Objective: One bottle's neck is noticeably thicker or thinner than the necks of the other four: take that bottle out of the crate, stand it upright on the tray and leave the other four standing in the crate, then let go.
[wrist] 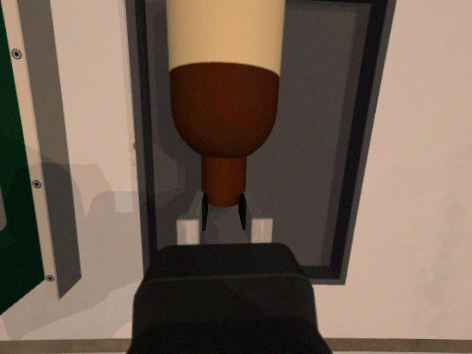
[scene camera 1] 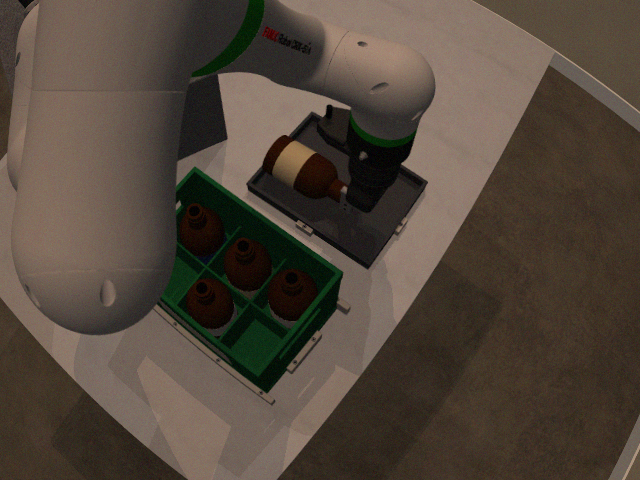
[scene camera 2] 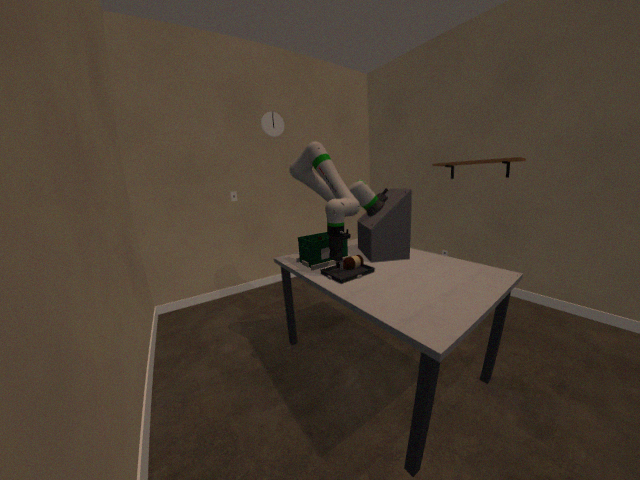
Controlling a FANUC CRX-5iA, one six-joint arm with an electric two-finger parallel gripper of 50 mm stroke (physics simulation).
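Places are measured from the arm's base along level axes (x ahead, y left, z up), in metres.
Pixels of known places: gripper, fingertip midpoint: [wrist: 223,199] [scene camera 1: 351,202] [scene camera 2: 339,268]; arm's base at its link origin: [scene camera 2: 376,209].
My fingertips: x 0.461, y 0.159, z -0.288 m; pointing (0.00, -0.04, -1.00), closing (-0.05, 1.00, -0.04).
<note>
For each thing: its top centre in the pictures, then the offset to it from my fingertips.
- brown bottle with a cream label, top centre: [wrist: 223,85] [scene camera 1: 312,163] [scene camera 2: 349,257] dx -0.080, dy -0.003, dz +0.049 m
- dark tray at its top centre: [wrist: 254,151] [scene camera 1: 338,181] [scene camera 2: 347,268] dx -0.041, dy +0.023, dz -0.005 m
- green crate at its top centre: [scene camera 1: 220,264] [scene camera 2: 322,236] dx -0.049, dy -0.248, dz +0.145 m
A brown bottle with a cream label [scene camera 1: 293,164] [scene camera 2: 353,262] [wrist: 225,110] lies on its side on the dark tray [scene camera 1: 368,262] [scene camera 2: 341,279] [wrist: 357,150]. Its neck points toward the gripper. My gripper [scene camera 1: 343,194] [scene camera 2: 339,264] [wrist: 223,199] is low over the tray, shut on the mouth end of this bottle's neck. The green crate [scene camera 1: 305,330] [scene camera 2: 310,251] [wrist: 17,200] stands beside the tray. In scene camera 1, brown bottles [scene camera 1: 201,229] [scene camera 1: 247,264] [scene camera 1: 292,294] [scene camera 1: 209,303] stand upright in its compartments. The arm hides the crate's left end.
Pale rails [scene camera 1: 218,359] [scene camera 1: 305,352] [wrist: 36,184] run along the crate's foot. Small clips [scene camera 1: 305,227] [scene camera 1: 401,225] sit at the tray's sides. A grey sloped block [scene camera 1: 202,118] [scene camera 2: 390,232] stands behind, with another dark tool [scene camera 2: 375,205] near its slope. The table edge lies beyond the tray.
</note>
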